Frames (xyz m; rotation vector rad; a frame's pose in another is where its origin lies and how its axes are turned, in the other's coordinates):
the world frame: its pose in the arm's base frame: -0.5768 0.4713 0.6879 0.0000 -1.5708 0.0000
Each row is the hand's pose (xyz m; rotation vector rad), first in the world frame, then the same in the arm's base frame.
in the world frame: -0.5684 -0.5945 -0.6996 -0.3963 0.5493 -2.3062
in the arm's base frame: 0.1228 -0.1232 0.1195 1.3222 -0.2632 -1.8709
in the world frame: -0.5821 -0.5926 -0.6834 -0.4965 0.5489 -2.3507
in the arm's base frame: 0.1066 -0.1213 0.1058 1.2793 -0.2200 -1.9645
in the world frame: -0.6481 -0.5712 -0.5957 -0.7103 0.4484 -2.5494
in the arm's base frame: 0.0189 -0.0999 0.0398 1.2682 -0.1216 -2.2478
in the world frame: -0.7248 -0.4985 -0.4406 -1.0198 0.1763 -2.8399
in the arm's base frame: -0.1362 -0.0272 -0.0369 1.2689 -0.0026 -2.6908
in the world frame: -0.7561 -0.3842 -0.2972 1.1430 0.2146 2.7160
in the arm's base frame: -0.2796 0.0871 -0.0682 -1.0971 -0.0436 2.6914
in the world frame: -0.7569 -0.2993 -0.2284 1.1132 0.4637 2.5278
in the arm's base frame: -0.3484 0.1720 -0.0690 -0.9657 -0.0125 2.4855
